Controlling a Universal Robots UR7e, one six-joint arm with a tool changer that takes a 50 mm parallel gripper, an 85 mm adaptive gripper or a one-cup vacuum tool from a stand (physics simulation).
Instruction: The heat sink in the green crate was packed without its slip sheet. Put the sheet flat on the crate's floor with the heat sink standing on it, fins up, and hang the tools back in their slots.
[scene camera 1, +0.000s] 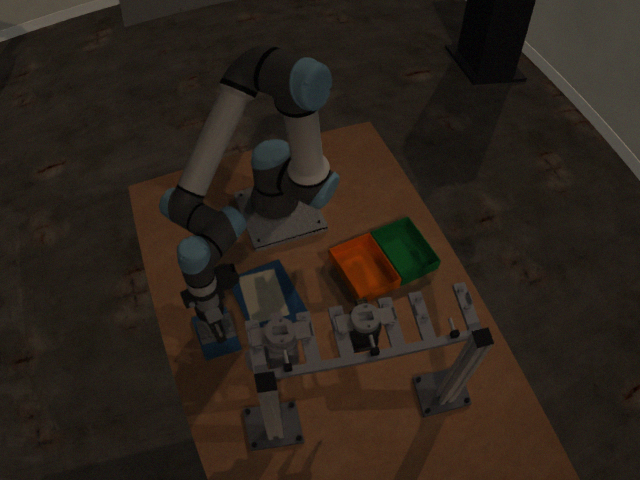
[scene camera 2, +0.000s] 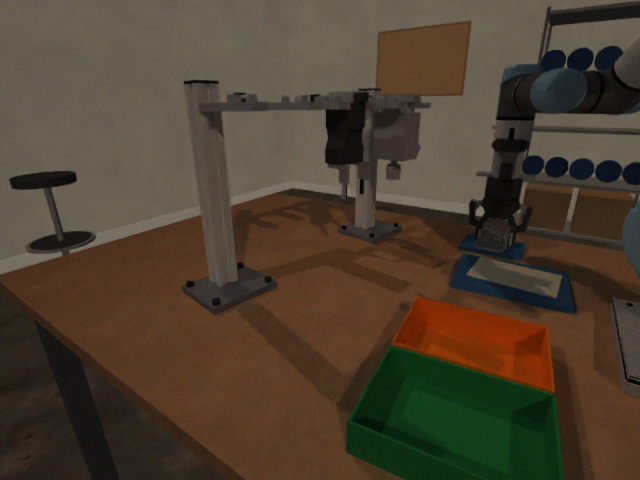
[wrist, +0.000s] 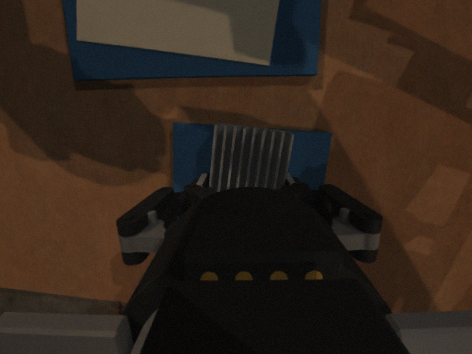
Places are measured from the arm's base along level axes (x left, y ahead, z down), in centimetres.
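Where they show: arm's base, origin of the base link: (scene camera 1: 274, 200).
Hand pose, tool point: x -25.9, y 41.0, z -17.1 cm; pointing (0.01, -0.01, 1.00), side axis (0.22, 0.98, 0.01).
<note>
Things, the pixels of their centre, and the offset from my tool point. "pt": a spot on its surface instead.
- heat sink, body centre: (wrist: 245, 187) (scene camera 1: 216, 328) (scene camera 2: 494, 239) dx +0.2, dy -0.2, dz +17.2 cm
- small blue pad, surface spot: (wrist: 312, 155) (scene camera 2: 466, 244) pt dx +3.8, dy +5.1, dz +18.8 cm
- cream slip sheet, body centre: (scene camera 2: 514, 275) (scene camera 1: 263, 295) dx +15.4, dy -8.6, dz +18.7 cm
- green crate, body centre: (scene camera 2: 453, 423) (scene camera 1: 405, 250) dx +59.6, dy -13.2, dz +17.7 cm
- orange crate, body centre: (scene camera 2: 470, 347) (scene camera 1: 364, 268) dx +45.7, dy -10.2, dz +17.7 cm
- vacuum tool, body centre: (scene camera 1: 276, 349) (scene camera 2: 398, 136) dx +13.6, dy +20.9, dz -7.0 cm
- black parallel gripper tool, body centre: (scene camera 2: 346, 144) (scene camera 1: 361, 334) dx +32.7, dy +21.7, dz -6.7 cm
My gripper (scene camera 1: 219, 330) (scene camera 2: 496, 227) (wrist: 246, 181), the adaptive one, points down and is shut on the heat sink (scene camera 2: 494, 238) (wrist: 251, 155), a grey finned block with its fins up. The heat sink is at the small blue pad (scene camera 1: 222, 348) (scene camera 2: 467, 245) (wrist: 312, 155); I cannot tell whether it touches it. The cream slip sheet (scene camera 1: 261, 294) (scene camera 2: 516, 279) (wrist: 175, 25) lies flat, slightly turned, on the larger blue pad (scene camera 1: 292, 294) (scene camera 2: 566, 294) (wrist: 295, 60). The green crate (scene camera 1: 405, 250) (scene camera 2: 382, 452) is empty.
An orange crate (scene camera 1: 364, 268) (scene camera 2: 475, 346) adjoins the green one. The tool stand (scene camera 1: 408, 351) (scene camera 2: 209, 180) holds the vacuum tool (scene camera 1: 281, 343) (scene camera 2: 398, 134) and the black parallel gripper tool (scene camera 1: 366, 330) (scene camera 2: 344, 136); its remaining slot is empty.
</note>
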